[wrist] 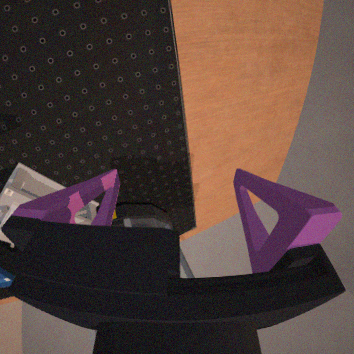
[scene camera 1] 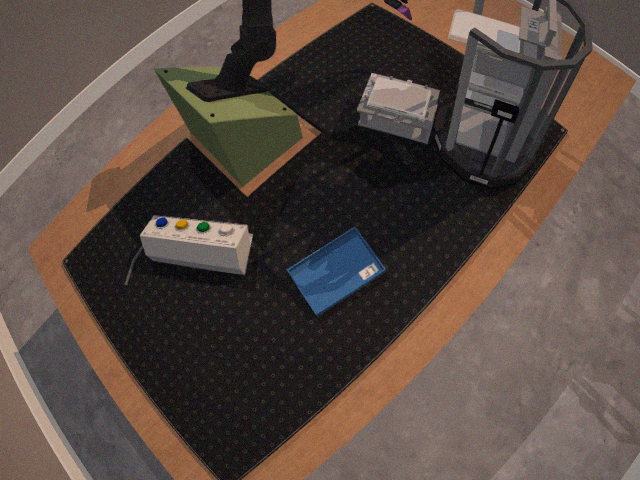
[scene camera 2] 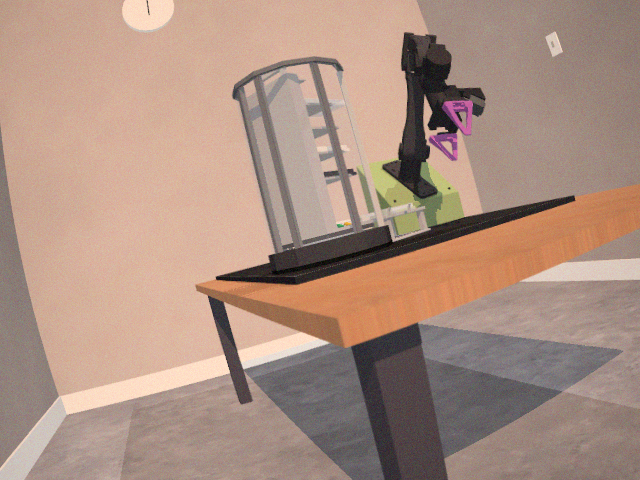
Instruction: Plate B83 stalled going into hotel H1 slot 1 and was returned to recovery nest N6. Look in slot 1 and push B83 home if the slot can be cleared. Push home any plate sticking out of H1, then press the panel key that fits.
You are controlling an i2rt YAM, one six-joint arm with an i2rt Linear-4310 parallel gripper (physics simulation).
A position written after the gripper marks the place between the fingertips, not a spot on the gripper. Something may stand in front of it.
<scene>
The gripper (scene camera 2: pixel 461 148) is open, with nothing in its grasp.
The gripper also shows in the wrist view (wrist: pixel 176 175).
</scene>
